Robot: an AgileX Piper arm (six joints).
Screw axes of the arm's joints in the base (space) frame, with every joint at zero. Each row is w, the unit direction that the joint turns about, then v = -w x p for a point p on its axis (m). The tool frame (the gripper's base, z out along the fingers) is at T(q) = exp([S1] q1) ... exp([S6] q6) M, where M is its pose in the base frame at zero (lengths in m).
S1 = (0, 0, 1, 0, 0, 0)
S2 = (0, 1, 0, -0.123, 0, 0)
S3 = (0, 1, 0, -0.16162, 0, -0.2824)
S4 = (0.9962, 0, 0.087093, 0, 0.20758, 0)
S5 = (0, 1, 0, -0.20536, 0, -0.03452)
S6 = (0.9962, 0, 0.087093, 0, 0.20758, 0)
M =
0.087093 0 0.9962 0.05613
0 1 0 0
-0.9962 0 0.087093 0.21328
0 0 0 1
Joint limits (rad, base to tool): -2.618..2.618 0..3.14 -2.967..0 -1.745..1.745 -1.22..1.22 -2.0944..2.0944
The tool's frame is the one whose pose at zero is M.
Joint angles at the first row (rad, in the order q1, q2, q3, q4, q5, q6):
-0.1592 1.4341 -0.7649 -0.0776 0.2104 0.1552
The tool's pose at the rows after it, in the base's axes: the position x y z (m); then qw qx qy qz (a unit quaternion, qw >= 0):
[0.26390 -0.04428 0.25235 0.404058 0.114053 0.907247 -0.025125]
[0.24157 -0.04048 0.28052 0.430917 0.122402 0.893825 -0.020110]
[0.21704 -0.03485 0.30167 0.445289 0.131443 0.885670 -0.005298]
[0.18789 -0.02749 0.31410 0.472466 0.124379 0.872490 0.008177]
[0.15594 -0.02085 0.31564 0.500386 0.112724 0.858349 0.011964]
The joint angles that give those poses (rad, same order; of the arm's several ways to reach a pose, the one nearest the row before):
-0.1592 1.3158 -0.7649 -0.0764 0.2744 0.1553
-0.1592 1.1871 -0.7649 -0.0542 0.3444 0.1552
-0.1592 1.0676 -0.7637 -0.0001 0.4310 0.1355
-0.1592 0.9317 -0.7243 0.0646 0.4674 0.0819
-0.1593 0.7830 -0.6539 0.0982 0.4831 0.0412

